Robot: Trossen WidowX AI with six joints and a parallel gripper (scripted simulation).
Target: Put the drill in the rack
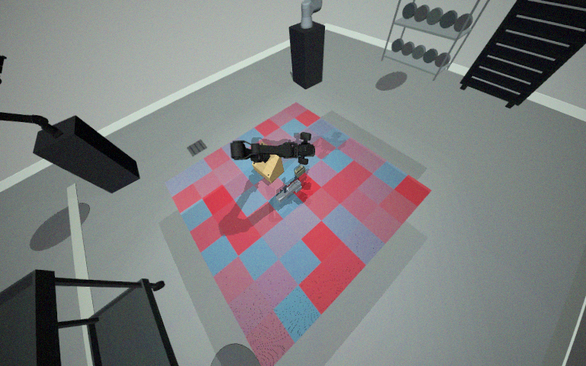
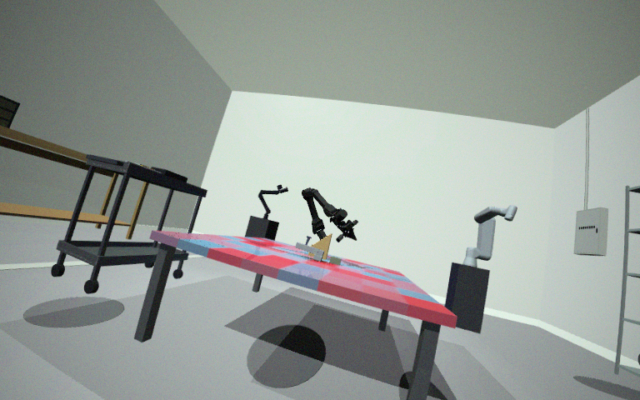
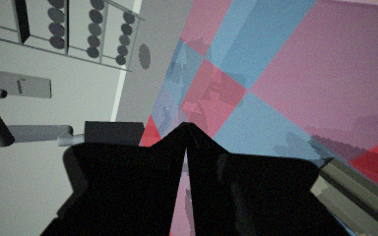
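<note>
Now: the drill 110 mm ahead of my gripper tip, 240 mm to the right of it and 130 mm below it. Round my gripper tip: rack 10 mm ahead, 110 mm to the right, 160 mm below.
</note>
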